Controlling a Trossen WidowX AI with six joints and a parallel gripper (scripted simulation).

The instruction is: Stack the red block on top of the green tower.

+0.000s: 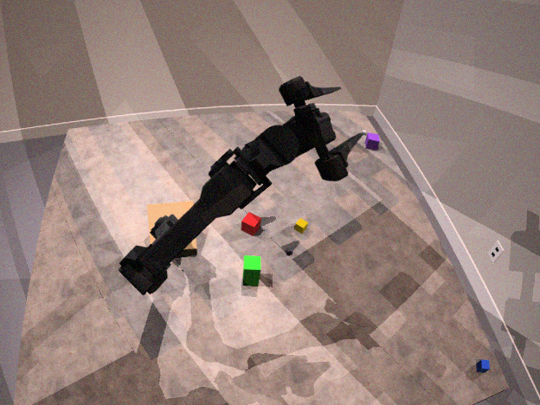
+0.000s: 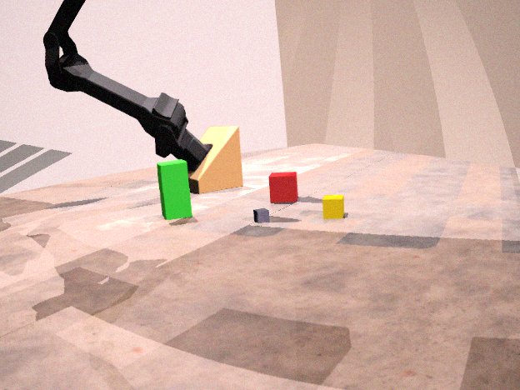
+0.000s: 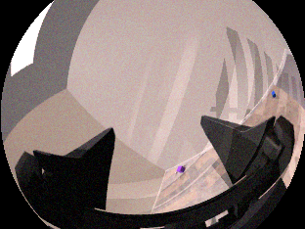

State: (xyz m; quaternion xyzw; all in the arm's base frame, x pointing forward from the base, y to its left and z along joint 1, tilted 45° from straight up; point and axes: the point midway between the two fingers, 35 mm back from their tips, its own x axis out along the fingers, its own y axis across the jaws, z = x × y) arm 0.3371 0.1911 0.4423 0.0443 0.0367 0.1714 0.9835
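Right now the red block is 510 mm below my gripper tip, 200 mm to the left of it and 100 mm behind it. From my gripper tip the other things lie so: yellow cube 520 mm below, 170 mm to the left, 40 mm ahead; then blue cube 520 mm below, 430 mm to the right, 410 mm ahead; then grey cube 530 mm below, 90 mm to the left, 20 mm behind.
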